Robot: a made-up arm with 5 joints.
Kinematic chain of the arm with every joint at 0, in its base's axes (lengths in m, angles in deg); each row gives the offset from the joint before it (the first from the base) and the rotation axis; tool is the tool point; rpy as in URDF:
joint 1: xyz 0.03 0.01 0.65 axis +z
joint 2: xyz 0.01 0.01 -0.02 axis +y
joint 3: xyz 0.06 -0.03 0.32 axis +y
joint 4: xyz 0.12 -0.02 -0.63 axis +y
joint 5: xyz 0.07 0 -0.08 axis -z
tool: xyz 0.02 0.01 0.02 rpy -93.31 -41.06 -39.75
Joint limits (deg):
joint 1: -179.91..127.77
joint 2: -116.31..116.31
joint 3: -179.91..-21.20
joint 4: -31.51..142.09
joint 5: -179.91..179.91
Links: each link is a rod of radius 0.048 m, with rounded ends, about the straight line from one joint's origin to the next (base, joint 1, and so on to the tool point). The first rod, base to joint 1, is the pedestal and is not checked.
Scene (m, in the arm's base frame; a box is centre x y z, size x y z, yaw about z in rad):
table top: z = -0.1
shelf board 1: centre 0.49 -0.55 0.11 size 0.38 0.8 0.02 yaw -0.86
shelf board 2: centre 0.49 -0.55 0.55 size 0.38 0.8 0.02 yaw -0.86
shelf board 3: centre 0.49 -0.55 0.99 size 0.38 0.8 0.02 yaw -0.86
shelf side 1: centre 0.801 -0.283 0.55 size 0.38 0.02 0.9 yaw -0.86
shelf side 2: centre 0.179 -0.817 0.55 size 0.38 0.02 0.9 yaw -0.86
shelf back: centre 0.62 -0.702 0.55 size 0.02 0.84 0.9 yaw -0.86
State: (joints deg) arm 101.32 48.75 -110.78 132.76 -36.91
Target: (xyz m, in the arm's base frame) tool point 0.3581 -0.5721 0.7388
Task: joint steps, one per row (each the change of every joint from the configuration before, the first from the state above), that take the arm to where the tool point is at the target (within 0.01 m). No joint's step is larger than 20 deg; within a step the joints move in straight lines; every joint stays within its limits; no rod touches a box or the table.
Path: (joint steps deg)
1: -16.40 -6.68 13.56 -0.63 5.93
2: -16.40 -6.68 13.56 -0.64 5.92
3: -16.40 -6.68 13.55 -0.63 5.93
4: -16.40 -6.68 13.56 -0.64 5.92
5: -16.40 -6.69 13.56 -0.63 5.93
6: -16.93 -13.71 4.02 2.50 -6.68
7: -16.92 -13.71 4.01 2.50 -6.68
8: -16.93 -13.71 4.02 2.50 -6.67
9: -16.92 -13.71 4.01 2.50 -6.68
10: -16.93 -13.71 4.02 2.50 -6.68
11: 2.14 17.85 -15.38 0.00 1.33
12: 2.15 17.85 -15.38 0.00 1.32
13: 2.15 17.85 -15.38 0.00 1.33

